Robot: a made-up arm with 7 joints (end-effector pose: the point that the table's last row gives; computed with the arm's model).
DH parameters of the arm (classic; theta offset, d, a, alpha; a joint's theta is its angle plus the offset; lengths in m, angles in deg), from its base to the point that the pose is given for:
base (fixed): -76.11 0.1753 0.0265 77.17
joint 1: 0 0.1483 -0.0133 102.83
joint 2: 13.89 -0.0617 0.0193 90
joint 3: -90 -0.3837 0.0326 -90
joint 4: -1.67 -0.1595 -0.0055 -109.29
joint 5: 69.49 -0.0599 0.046 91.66
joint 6: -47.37 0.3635 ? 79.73
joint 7: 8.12 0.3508 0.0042 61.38
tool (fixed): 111.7 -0.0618 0 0
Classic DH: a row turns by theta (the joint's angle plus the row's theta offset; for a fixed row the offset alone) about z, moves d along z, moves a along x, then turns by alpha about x.
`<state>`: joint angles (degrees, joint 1 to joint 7).
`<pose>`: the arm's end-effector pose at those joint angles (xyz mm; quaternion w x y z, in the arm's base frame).
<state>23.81 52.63 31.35 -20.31 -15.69 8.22 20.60</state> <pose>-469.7 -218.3 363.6 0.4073 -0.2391 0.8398 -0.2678</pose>
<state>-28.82 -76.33 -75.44 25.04 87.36 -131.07 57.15</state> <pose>-661.4 -184.1 -370.1 0.4896 0.6447 0.2183 -0.5449</pose>
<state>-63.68 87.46 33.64 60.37 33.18 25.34 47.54</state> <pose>-161.6 -321.1 1040.4 0.1861 -0.0728 -0.8571 0.4748</pose>
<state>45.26 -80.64 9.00 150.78 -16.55 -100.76 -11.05</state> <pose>102.0 -430.8 217.5 0.3799 -0.6965 0.3772 0.4778</pose>
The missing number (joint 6, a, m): 0.1073
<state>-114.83 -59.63 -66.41 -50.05 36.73 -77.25 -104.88</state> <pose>-320.8 -344.3 380.2 0.6926 0.2830 -0.3135 -0.5847</pose>
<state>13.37 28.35 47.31 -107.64 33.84 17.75 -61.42</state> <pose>-50.9 370.9 -73.8 0.4025 0.8122 0.1911 -0.3765</pose>
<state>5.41 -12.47 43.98 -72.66 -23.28 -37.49 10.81</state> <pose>-274.3 -440.2 77.8 0.3440 0.5462 -0.6577 -0.3884</pose>
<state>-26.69 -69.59 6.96 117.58 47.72 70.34 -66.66</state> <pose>-861.1 -714.6 455.2 0.1723 -0.3989 0.5294 -0.7287</pose>
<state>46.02 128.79 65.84 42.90 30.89 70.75 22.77</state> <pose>-451.3 723.9 266.8 0.0889 0.1476 0.2845 -0.9431</pose>
